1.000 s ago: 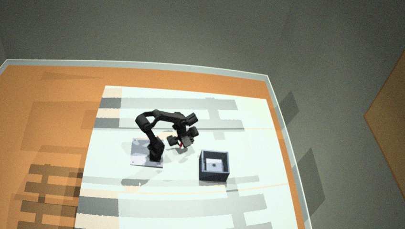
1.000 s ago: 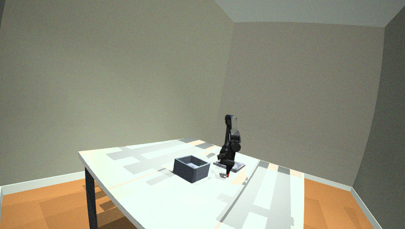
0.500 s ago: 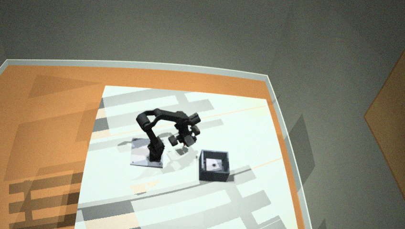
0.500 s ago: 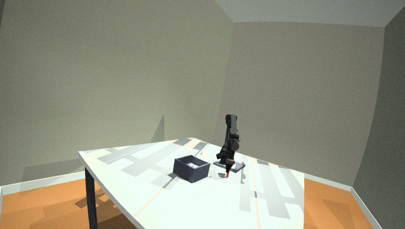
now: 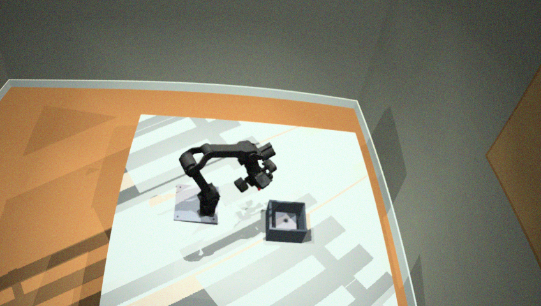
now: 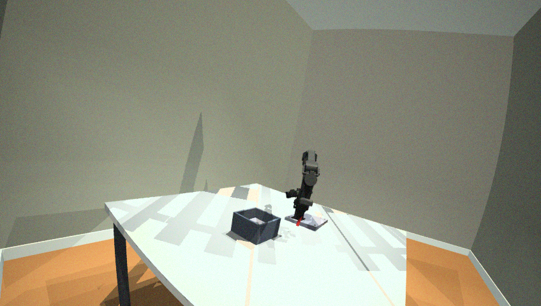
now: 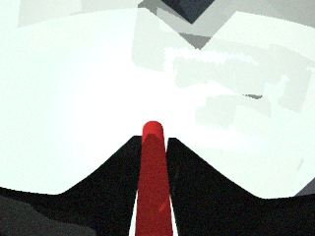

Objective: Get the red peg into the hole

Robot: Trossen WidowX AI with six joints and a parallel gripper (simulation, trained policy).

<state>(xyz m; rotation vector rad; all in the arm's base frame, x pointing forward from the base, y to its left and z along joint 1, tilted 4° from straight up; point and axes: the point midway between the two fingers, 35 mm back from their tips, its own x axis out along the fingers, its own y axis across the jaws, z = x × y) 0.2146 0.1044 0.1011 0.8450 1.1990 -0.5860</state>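
My gripper tip is now 140 mm to the left of the light grey plate, 130 mm short of it and 60 mm above it. The rest, counted from my gripper tip: grey box 140 mm to the right, 130 mm ahead, 80 mm below; red peg 10 mm to the left, 10 mm behind, 10 mm above.
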